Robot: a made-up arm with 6 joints.
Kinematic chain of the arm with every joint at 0, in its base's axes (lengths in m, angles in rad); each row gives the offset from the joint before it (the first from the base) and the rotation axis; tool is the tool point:
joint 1: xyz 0 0 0.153 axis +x
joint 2: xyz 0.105 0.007 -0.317 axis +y
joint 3: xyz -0.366 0 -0.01 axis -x
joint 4: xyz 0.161 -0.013 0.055 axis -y
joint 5: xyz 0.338 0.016 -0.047 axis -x
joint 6: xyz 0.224 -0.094 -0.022 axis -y
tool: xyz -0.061 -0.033 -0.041
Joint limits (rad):
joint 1: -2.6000..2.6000
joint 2: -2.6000..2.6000
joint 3: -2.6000..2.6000
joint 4: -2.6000..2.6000
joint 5: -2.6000..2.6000
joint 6: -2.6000..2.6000
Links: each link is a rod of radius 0.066 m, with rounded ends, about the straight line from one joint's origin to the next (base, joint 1, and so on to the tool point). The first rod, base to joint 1, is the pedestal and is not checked.
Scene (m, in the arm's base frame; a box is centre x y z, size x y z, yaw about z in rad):
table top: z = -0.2
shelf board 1: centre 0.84 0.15 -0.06 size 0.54 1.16 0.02 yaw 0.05
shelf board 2: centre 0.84 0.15 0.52 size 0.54 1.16 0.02 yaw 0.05
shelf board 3: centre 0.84 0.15 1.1 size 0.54 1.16 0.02 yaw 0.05
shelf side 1: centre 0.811 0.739 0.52 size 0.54 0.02 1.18 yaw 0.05
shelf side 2: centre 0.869 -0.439 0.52 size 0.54 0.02 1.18 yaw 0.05
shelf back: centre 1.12 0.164 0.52 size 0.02 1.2 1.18 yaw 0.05
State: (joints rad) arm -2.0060 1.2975 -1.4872 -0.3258 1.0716 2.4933
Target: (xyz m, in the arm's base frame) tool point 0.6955 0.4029 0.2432
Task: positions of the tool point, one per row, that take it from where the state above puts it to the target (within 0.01 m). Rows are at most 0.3 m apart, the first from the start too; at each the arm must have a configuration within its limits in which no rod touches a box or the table.
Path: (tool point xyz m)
1: 0.1175 -0.6107 0.6056
2: 0.0942 -0.4319 0.7863
3: 0.0589 -0.1996 0.8914
4: 0.0204 0.0554 0.9045
5: -0.0124 0.2980 0.8230
6: 0.0700 0.4536 0.7065
7: 0.2106 0.5457 0.5761
8: 0.3821 0.5636 0.4498
9: 0.5531 0.5107 0.3379
10: 0.6955 0.4029 0.2432

